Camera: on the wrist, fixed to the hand. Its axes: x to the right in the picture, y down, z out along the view.
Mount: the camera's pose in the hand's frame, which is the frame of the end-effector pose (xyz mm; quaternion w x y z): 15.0 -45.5 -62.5 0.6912 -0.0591 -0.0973 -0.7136
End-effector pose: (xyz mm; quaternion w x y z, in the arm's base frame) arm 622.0 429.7 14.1 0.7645 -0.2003 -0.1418 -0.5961
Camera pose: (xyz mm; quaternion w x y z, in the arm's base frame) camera 580.3 377.7 -27.8 0.0774 -0.1404 -0.2801 -0.9465
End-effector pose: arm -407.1 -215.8 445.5 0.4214 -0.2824 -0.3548 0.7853
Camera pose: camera -347.0 -165.0 442.7 0.8005 0.1095 -0.5342 0.2486
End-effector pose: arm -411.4 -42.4 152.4 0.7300 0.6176 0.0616 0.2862
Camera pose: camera -411.1 15.8 99.4 0.7513 0.3676 0.3954 -0.3796
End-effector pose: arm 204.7 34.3 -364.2 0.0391 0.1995 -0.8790 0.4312
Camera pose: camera 202.0 52.9 -287.7 0.2610 0.8049 -0.4945 0.1988
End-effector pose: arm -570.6 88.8 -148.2 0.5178 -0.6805 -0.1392 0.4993
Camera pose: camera -497.3 83.4 -120.0 0.6605 -0.3531 -0.6618 0.0336
